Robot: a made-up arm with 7 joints.
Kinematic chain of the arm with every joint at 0, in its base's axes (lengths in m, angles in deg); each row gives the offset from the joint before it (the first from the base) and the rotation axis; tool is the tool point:
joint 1: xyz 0 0 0 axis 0 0.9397 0.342
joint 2: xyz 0 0 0 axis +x
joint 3: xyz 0 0 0 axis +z
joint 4: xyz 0.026 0 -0.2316 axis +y
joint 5: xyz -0.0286 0 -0.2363 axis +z
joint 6: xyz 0 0 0 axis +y
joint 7: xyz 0 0 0 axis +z
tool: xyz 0 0 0
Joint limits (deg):
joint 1: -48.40..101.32
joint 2: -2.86..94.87
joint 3: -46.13..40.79
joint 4: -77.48..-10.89
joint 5: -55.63..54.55
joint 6: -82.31..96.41
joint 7: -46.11..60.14
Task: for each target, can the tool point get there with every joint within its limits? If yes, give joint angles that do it. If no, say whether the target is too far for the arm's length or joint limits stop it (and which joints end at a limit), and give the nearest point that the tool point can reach.
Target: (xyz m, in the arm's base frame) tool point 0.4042 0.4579 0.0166
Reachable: no: too far | nearest point 0.3020 0.3566 0.0027 | short by 0.145 m
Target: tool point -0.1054 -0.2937 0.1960
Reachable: no: joint limits stop it (at a limit: joint 1, joint 2, joint 3, joint 4) | nearest point -0.4179 -0.2161 -0.0216 | short by 0.389 m
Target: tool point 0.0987 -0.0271 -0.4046
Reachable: yes | joints 15.14 15.33 -35.33 -68.58 29.99 -16.85 -33.86
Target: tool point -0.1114 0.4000 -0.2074
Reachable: yes | joints 38.36 55.66 25.24 -33.07 -2.85 72.56 -11.47
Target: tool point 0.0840 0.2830 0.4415
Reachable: no: too far | nearest point 0.0696 0.2587 0.2979 | short by 0.146 m
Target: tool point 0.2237 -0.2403 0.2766
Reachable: no: joint limits stop it (at a limit: joint 1, joint 2, joint 4) | nearest point 0.3463 -0.1890 -0.0603 | short by 0.362 m
